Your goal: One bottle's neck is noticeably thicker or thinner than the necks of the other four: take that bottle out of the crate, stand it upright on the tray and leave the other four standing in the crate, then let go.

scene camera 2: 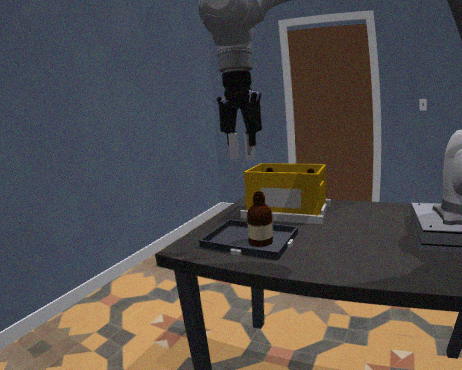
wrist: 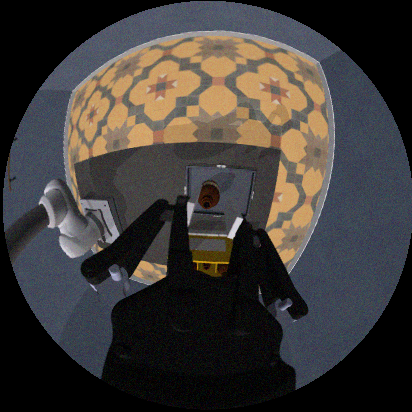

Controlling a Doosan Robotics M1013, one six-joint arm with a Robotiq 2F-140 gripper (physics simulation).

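Pixels of known places: gripper, fingertip midpoint: (scene camera 2: 242, 159) (wrist: 212, 199); arm's base at its link origin: (wrist: 97, 221).
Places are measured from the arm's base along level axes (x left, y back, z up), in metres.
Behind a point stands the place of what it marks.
A brown bottle with a cream label (scene camera 2: 260, 223) {z 0.019, x 0.197, y -0.636 m} (wrist: 209, 195) {z 0.072, x 0.179, y -0.657 m} stands upright on the dark tray (scene camera 2: 216, 247) {z -0.050, x 0.245, y -0.757 m} (wrist: 249, 200) {z -0.035, x 0.126, y -0.806 m}, apart from the gripper. My gripper (scene camera 2: 241, 146) (wrist: 212, 199) {z 0.204, x 0.217, y -0.670 m} is open and empty, high above the tray and crate. The yellow crate (scene camera 2: 315, 196) {z 0.036, x -0.039, y -0.516 m} (wrist: 227, 246) {z 0.034, x -0.044, y -0.726 m} stands behind the tray. Two dark bottle tops (scene camera 2: 270, 170) {z 0.096, x -0.168, y -0.716 m} (scene camera 2: 310, 171) {z 0.096, x -0.166, y -0.555 m} show at its rim in the scene view, and parts of bottles show inside it in the wrist view. The crate wall and my gripper hide the rest, so the neck widths there cannot be compared.
The crate sits in a low white-edged holder (scene camera 2: 285, 217) {z -0.044, x -0.030, y -0.623 m} close behind the tray. The dark table (scene camera 2: 360, 250) {z -0.061, x 0.157, y -0.347 m} (wrist: 145, 185) {z -0.061, x 0.181, y -0.373 m} bears both. The robot's base plate (scene camera 2: 430, 220) {z 0.000, x 0.050, y -0.126 m} (wrist: 102, 212) {z 0.003, x 0.067, y -0.097 m} lies at the right in the scene view. A blue wall stands beyond the table's left side.
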